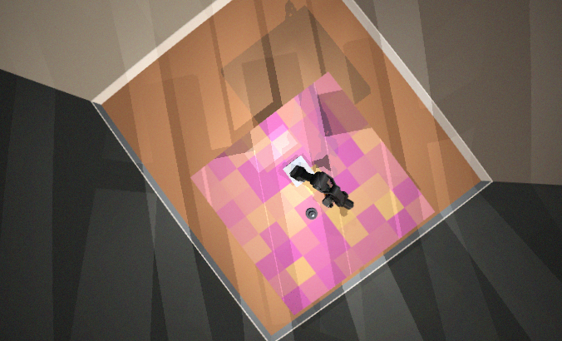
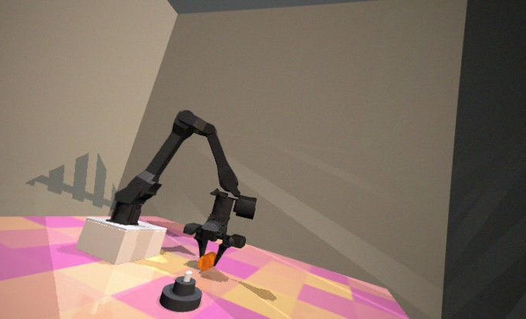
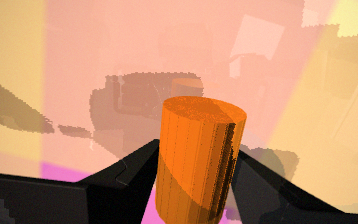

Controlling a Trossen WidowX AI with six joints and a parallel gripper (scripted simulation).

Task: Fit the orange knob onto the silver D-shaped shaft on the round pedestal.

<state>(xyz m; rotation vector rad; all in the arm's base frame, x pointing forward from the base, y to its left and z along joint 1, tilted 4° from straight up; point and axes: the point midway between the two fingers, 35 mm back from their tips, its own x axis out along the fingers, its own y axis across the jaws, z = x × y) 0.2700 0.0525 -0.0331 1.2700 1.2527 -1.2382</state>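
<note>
Now: the orange knob 1 cm to the right of my gripper tip and 1 cm above it. From my gripper tip the other things lie so: dark round pedestal: 20 cm to the right, 2 cm ahead, 1 cm above.
</note>
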